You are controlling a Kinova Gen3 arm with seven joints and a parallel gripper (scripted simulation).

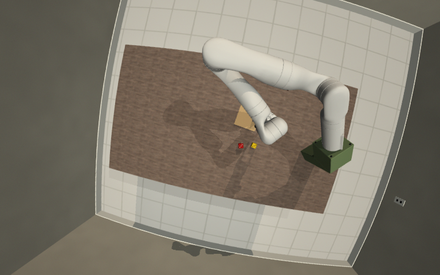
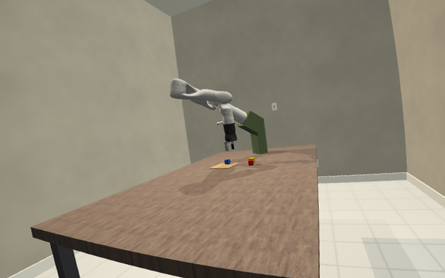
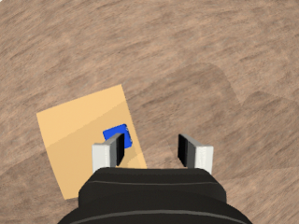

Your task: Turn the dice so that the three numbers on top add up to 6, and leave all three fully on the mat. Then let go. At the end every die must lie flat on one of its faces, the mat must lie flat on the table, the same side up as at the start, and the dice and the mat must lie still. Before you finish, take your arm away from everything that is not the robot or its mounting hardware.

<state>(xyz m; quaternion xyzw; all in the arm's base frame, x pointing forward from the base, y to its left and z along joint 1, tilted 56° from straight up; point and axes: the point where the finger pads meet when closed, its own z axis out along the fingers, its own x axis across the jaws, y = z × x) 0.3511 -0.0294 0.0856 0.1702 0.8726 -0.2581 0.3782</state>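
Right now my hand is 3 cm short of the yellow die, 14 cm to the right of it and 9 cm above it. From my hand the other things lie so: blue die: 3 cm ahead, 2 cm to the right, 9 cm below; tan mat: 8 cm ahead, 4 cm to the right, 11 cm below; red die: 12 cm ahead, 14 cm to the left, 9 cm below.
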